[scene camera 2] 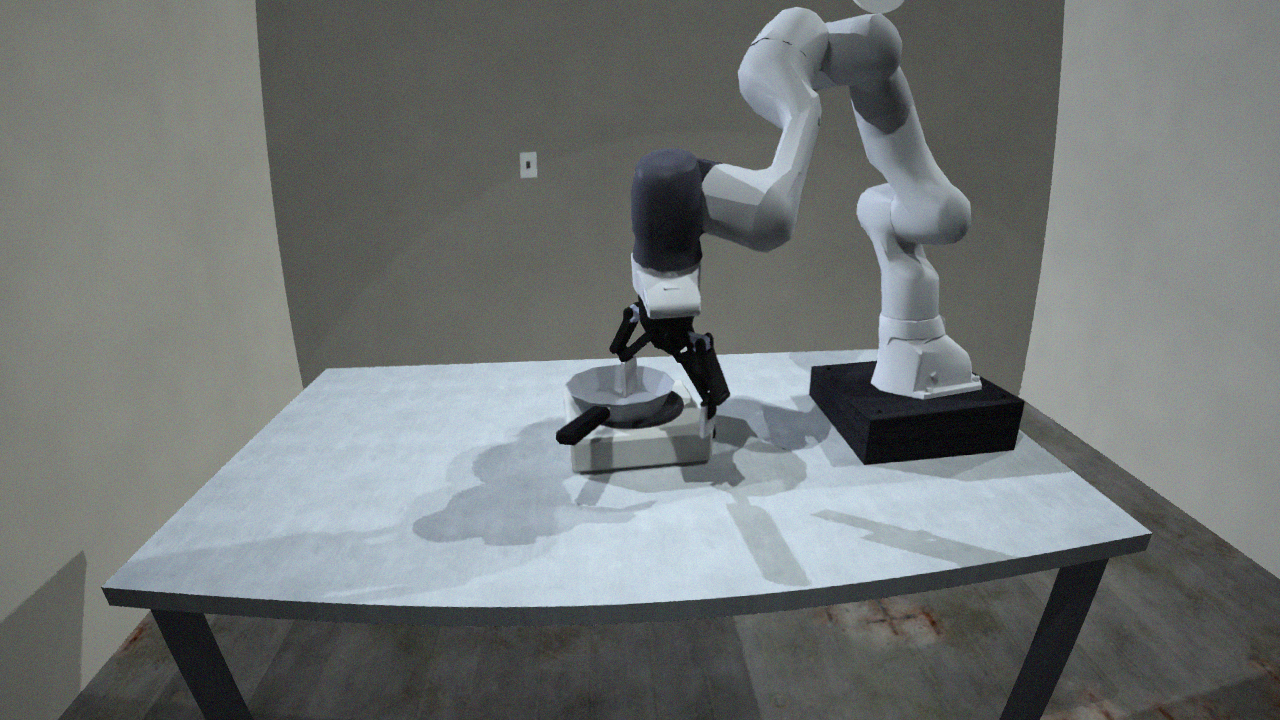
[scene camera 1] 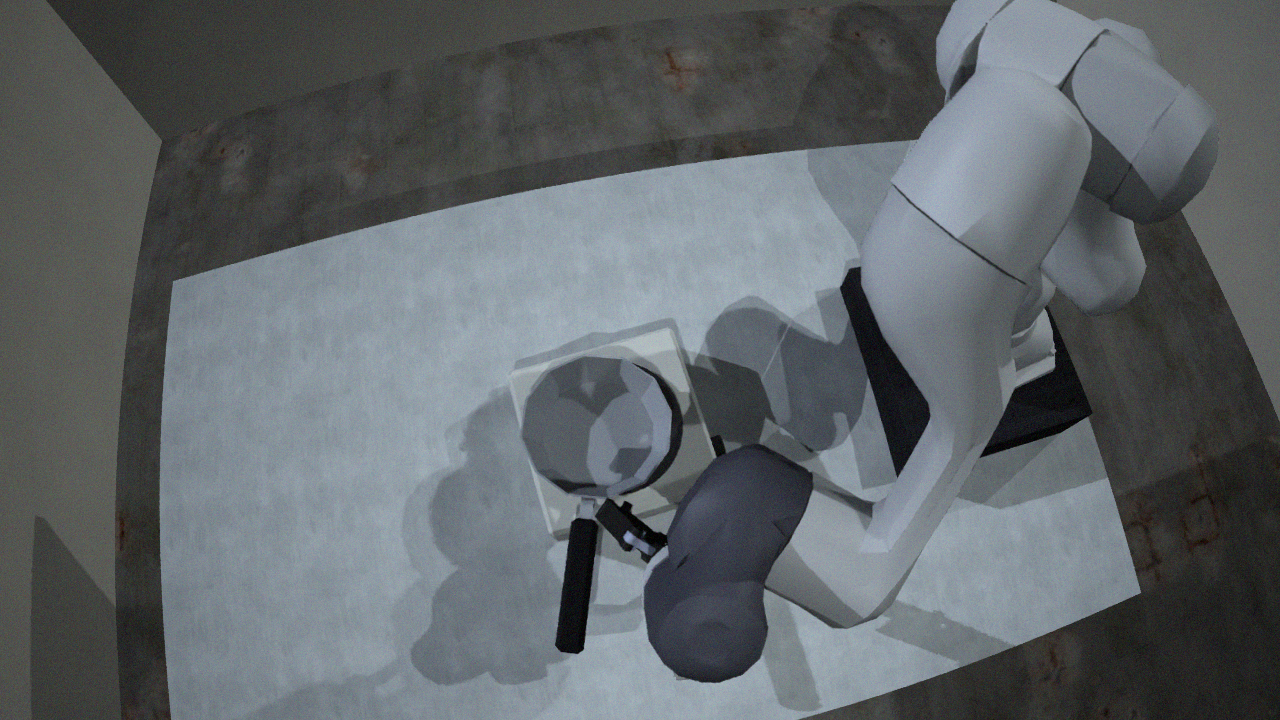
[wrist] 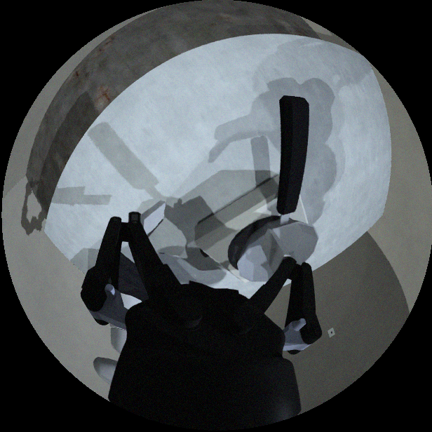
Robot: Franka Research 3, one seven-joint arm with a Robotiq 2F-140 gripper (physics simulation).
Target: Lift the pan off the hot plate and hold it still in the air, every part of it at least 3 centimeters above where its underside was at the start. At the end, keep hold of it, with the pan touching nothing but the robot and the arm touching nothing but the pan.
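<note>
The pan, with a grey faceted bowl (scene camera 1: pixel 572 447) (scene camera 2: pixel 595 401) (wrist: pixel 299 237), rests on the cream hot plate (scene camera 1: pixel 662 344) (scene camera 2: pixel 640 452) (wrist: pixel 215 239). It sits left of centre, and the dark burner shows at its right. Its black handle (scene camera 1: pixel 577 582) (scene camera 2: pixel 583 425) (wrist: pixel 293 155) sticks out over the front edge, angled left in both scene views. My gripper (scene camera 2: pixel 668 401) (wrist: pixel 215 224) is open and empty, tilted over the hot plate. One fingertip overlaps the bowl in the second scene view; I cannot tell whether it touches. The other is beside the hot plate's right side. The wrist hides part of the gripper in the first scene view.
The hot plate's small black knob (scene camera 1: pixel 718 445) is on its right side, close to the arm's dark wrist. The arm's black base block (scene camera 1: pixel 1029 420) (scene camera 2: pixel 939 429) stands at the right of the pale table (scene camera 1: pixel 313 402) (scene camera 2: pixel 358 501). Arm shadows lie across the tabletop.
</note>
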